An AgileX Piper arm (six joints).
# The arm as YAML. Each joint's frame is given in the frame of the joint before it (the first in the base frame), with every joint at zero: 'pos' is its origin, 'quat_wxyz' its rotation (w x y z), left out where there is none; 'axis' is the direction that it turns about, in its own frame. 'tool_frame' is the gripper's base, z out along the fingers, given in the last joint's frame.
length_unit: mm
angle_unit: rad
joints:
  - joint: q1
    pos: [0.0, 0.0, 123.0]
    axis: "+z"
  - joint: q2
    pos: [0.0, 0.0, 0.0]
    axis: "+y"
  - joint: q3
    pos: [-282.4, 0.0, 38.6]
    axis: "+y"
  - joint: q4
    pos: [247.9, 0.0, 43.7]
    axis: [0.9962, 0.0, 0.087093]
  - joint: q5
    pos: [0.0, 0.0, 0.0]
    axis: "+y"
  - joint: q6
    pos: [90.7, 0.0, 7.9]
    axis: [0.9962, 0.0, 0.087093]
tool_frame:
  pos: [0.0, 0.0, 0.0]
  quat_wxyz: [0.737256, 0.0, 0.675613, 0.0]
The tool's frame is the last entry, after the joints.
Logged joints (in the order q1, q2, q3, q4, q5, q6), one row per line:
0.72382, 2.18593, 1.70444, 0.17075, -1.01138, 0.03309
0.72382, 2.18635, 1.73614, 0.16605, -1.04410, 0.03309
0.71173, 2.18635, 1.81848, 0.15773, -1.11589, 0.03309
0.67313, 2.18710, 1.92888, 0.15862, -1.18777, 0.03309
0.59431, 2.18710, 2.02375, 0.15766, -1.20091, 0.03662
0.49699, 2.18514, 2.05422, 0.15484, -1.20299, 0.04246
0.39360, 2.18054, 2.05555, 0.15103, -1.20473, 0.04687
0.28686, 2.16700, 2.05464, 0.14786, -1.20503, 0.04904
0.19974, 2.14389, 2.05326, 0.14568, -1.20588, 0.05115
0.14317, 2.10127, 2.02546, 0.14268, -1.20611, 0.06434
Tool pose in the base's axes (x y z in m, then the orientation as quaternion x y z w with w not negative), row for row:
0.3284, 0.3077, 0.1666, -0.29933, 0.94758, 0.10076, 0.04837
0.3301, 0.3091, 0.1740, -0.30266, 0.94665, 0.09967, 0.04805
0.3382, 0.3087, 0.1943, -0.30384, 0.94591, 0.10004, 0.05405
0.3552, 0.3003, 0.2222, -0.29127, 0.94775, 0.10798, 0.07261
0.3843, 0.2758, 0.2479, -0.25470, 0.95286, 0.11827, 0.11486
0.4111, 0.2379, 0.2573, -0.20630, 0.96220, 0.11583, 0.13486
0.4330, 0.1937, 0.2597, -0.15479, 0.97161, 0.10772, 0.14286
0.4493, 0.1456, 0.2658, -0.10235, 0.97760, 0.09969, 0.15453
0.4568, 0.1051, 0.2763, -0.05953, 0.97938, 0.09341, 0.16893
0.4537, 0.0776, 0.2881, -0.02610, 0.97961, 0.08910, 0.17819
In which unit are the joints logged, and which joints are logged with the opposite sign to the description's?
The joints are logged in radians. Opposite sign: q3, q5.
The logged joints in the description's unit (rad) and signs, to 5 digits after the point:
0.72382, 2.18593, -1.70444, 0.17075, 1.01138, 0.03309
0.72382, 2.18635, -1.73614, 0.16605, 1.04410, 0.03309
0.71173, 2.18635, -1.81848, 0.15773, 1.11589, 0.03309
0.67313, 2.18710, -1.92888, 0.15862, 1.18777, 0.03309
0.59431, 2.18710, -2.02375, 0.15766, 1.20091, 0.03662
0.49699, 2.18514, -2.05422, 0.15484, 1.20299, 0.04246
0.39360, 2.18054, -2.05555, 0.15103, 1.20473, 0.04687
0.28686, 2.16700, -2.05464, 0.14786, 1.20503, 0.04904
0.19974, 2.14389, -2.05326, 0.14568, 1.20588, 0.05115
0.14317, 2.10127, -2.02546, 0.14268, 1.20611, 0.06434

